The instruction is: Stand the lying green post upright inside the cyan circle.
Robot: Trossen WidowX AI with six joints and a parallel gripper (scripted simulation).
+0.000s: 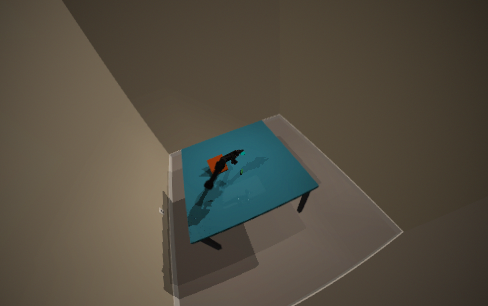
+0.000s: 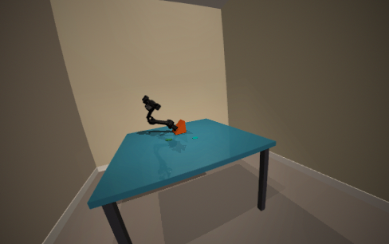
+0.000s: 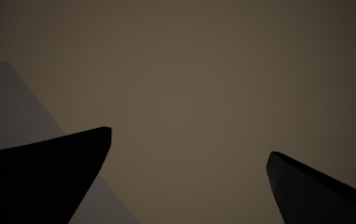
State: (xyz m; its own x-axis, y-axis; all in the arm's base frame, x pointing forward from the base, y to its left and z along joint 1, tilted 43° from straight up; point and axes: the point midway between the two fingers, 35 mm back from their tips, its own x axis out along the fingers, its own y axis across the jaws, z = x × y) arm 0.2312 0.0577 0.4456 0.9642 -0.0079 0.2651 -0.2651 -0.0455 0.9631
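My gripper tip is 4 cm past the green post, 12 cm to the right of it and 42 cm above it. Round my gripper tip: cyan circle: 9 cm ahead, 37 cm to the left, 43 cm below.
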